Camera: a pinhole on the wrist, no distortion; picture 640 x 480 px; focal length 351.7 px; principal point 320.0 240.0 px. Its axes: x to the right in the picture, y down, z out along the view. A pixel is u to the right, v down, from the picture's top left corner.
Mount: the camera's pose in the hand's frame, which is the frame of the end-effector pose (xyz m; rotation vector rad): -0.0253 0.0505 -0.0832 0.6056 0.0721 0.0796
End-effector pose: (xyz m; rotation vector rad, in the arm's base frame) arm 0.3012 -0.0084 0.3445 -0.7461 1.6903 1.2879
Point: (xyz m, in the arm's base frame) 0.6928 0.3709 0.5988
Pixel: 33.8 375.3
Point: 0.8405 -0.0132 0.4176
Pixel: 40.4 31.9
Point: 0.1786 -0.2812 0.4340
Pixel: behind the camera
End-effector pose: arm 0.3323 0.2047 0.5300 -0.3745 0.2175 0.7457
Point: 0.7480 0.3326 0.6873
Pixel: 562.5 172.5
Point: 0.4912 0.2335 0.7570
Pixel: 367.2 249.6
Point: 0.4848 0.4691 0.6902
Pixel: 573.0 427.1
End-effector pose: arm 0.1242 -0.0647 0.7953 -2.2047 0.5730 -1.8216
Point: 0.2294 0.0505 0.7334
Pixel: 190.6 229.8
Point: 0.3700 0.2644 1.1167
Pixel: 421.9 29.1
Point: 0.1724 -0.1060 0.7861
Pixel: 417.7 412.5
